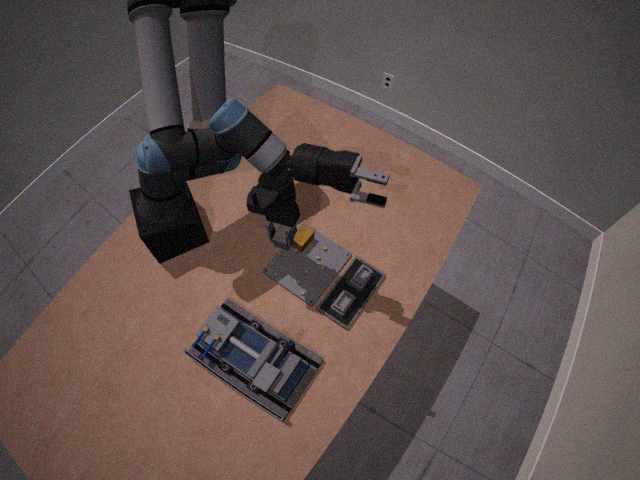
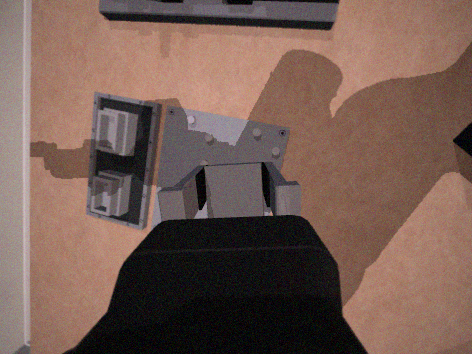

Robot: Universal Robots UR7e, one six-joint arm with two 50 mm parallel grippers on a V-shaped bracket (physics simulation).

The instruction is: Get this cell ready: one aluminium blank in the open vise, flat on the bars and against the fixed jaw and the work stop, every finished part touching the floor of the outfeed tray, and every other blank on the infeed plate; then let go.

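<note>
There's a finished part [image 2: 116,130] that I can see, and another finished part [image 2: 110,190] as well.
</note>
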